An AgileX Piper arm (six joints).
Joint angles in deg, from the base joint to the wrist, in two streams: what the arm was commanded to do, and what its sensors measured. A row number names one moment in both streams.
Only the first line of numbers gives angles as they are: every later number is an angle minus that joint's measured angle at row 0.
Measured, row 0: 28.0 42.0 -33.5 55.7 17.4 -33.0
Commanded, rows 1 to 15: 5.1 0.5 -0.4 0.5 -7.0 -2.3; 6.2 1.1 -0.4 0.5 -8.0 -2.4; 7.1 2.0 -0.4 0.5 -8.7 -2.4; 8.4 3.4 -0.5 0.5 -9.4 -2.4; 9.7 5.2 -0.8 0.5 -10.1 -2.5; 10.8 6.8 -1.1 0.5 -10.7 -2.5; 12.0 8.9 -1.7 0.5 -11.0 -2.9; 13.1 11.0 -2.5 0.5 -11.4 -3.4; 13.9 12.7 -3.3 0.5 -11.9 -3.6; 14.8 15.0 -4.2 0.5 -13.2 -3.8; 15.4 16.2 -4.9 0.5 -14.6 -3.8; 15.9 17.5 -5.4 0.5 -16.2 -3.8; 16.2 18.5 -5.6 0.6 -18.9 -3.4; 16.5 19.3 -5.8 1.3 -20.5 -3.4; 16.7 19.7 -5.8 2.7 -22.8 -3.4
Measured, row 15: 15.5 17.1 -4.6 0.4 -14.8 -3.0
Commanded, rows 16 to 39: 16.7 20.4 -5.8 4.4 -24.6 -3.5; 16.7 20.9 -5.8 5.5 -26.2 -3.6; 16.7 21.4 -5.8 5.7 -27.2 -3.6; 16.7 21.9 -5.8 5.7 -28.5 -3.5; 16.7 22.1 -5.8 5.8 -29.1 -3.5; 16.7 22.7 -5.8 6.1 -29.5 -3.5; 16.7 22.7 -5.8 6.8 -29.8 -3.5; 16.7 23.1 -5.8 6.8 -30.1 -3.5; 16.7 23.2 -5.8 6.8 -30.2 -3.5; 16.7 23.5 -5.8 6.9 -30.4 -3.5; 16.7 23.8 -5.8 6.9 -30.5 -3.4; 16.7 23.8 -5.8 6.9 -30.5 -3.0; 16.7 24.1 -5.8 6.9 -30.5 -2.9; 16.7 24.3 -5.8 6.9 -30.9 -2.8; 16.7 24.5 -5.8 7.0 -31.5 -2.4; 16.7 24.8 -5.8 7.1 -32.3 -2.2; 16.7 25.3 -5.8 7.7 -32.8 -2.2; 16.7 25.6 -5.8 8.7 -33.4 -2.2; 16.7 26.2 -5.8 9.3 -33.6 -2.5; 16.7 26.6 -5.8 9.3 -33.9 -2.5; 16.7 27.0 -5.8 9.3 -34.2 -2.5; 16.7 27.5 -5.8 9.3 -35.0 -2.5; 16.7 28.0 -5.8 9.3 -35.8 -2.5; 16.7 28.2 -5.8 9.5 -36.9 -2.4
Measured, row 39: 16.5 26.9 -5.5 8.9 -33.7 -2.3
